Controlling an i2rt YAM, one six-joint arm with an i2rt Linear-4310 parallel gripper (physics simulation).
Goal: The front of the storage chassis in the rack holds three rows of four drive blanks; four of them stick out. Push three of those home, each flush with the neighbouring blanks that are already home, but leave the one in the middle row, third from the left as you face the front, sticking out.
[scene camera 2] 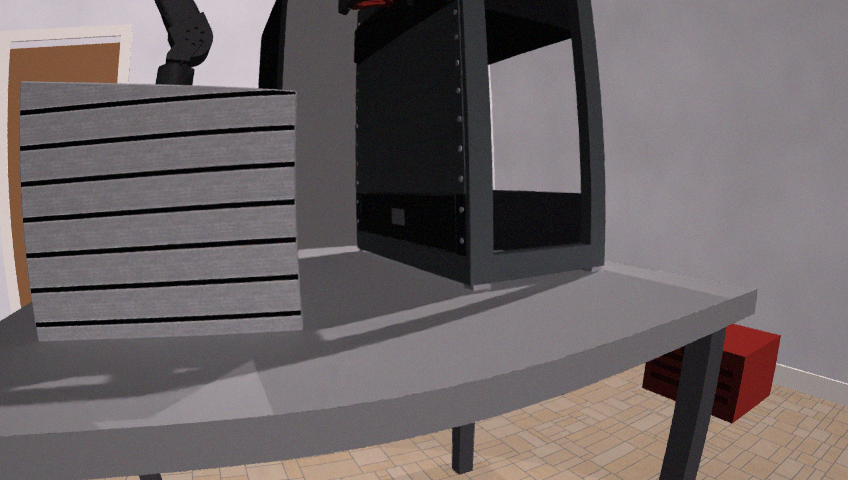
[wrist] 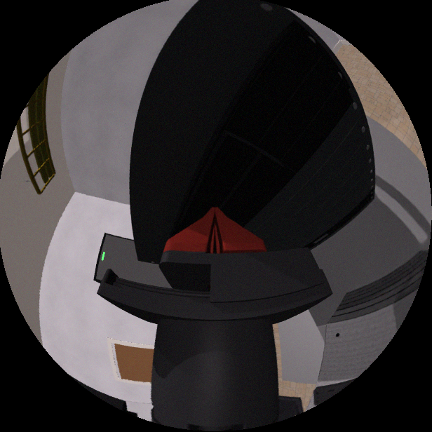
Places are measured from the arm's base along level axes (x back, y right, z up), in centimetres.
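Pixels of known places: gripper, fingertip midpoint: [scene camera 2: 391, 4].
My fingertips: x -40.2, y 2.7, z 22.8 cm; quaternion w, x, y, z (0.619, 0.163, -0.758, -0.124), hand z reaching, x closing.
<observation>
Behind a point stands the place of what it marks.
The dark rack [scene camera 2: 477, 178] {x -40.1, y 24.5, z -12.1 cm} stands on the table, its front facing left in the scene view. In the wrist view the black storage chassis [wrist: 280, 110] fills the upper middle. Faint lines mark blank edges on it, but it is too dark to tell which blanks stick out or sit flush. My gripper [wrist: 214, 212] is shut, its red fingertips together with nothing between them. The tips are in front of the chassis's dark face in the wrist view; contact cannot be told. In the scene view the red fingers show partly at the top edge, by the rack's upper front.
A grey box with black slots [scene camera 2: 160, 208] {x 3.6, y 23.0, z -14.0 cm} stands on the table [scene camera 2: 476, 356] {x -20.5, y 45.2, z -28.2 cm} in front of the rack, at left in the scene view. A dark arm link [scene camera 2: 190, 35] {x -2.0, y 4.6, z 11.7 cm} rises behind it. A red box [scene camera 2: 755, 374] is on the floor. A dark panel with a green light [wrist: 125, 257] shows at left in the wrist view.
</observation>
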